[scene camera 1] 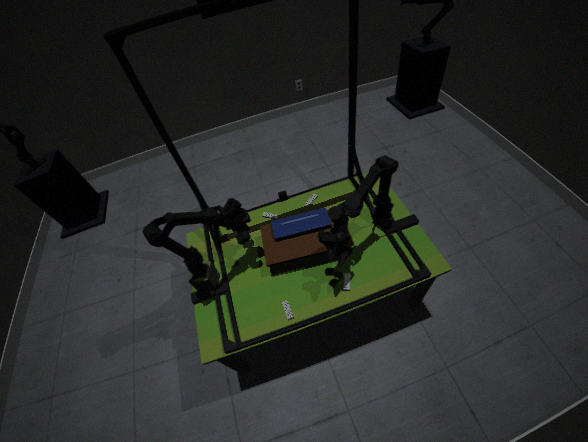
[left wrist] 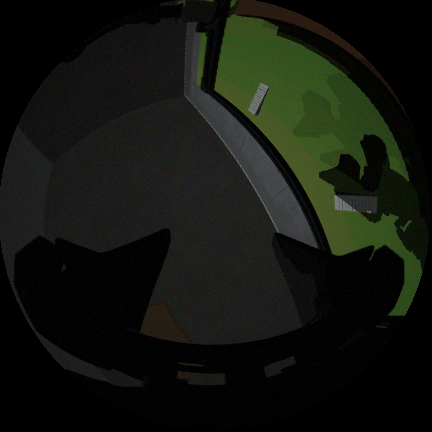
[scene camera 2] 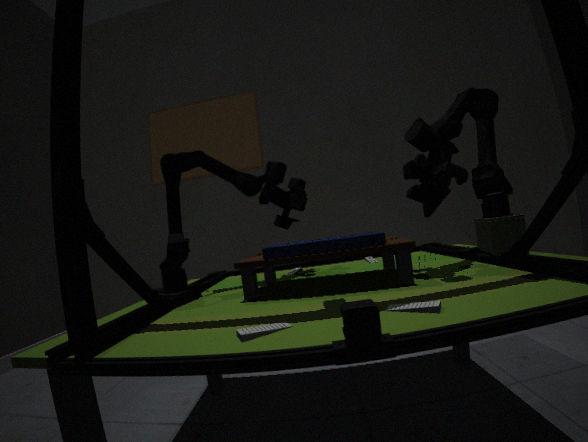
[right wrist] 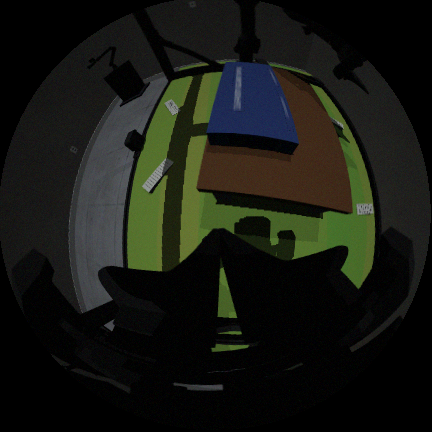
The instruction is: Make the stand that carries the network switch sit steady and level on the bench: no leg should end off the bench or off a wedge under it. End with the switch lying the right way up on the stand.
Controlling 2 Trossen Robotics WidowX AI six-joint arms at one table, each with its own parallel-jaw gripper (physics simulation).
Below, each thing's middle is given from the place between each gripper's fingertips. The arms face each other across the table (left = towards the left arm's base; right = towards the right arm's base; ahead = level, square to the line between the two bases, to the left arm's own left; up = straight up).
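Labels:
From the blue network switch (scene camera 2: 371,238), my right gripper's 25 cm to the right of it, 6 cm short of it and 4 cm above it. There's a brown stand (scene camera 2: 401,247) too, and that's 25 cm to the left of my right hand, 11 cm ahead of it and 10 cm below it.
With my left hand, the blue network switch is 4 cm to the right of it, 33 cm behind it and 12 cm below it. And taking the brown stand, my left hand's 4 cm to the left of it, 28 cm past it and 18 cm above it.

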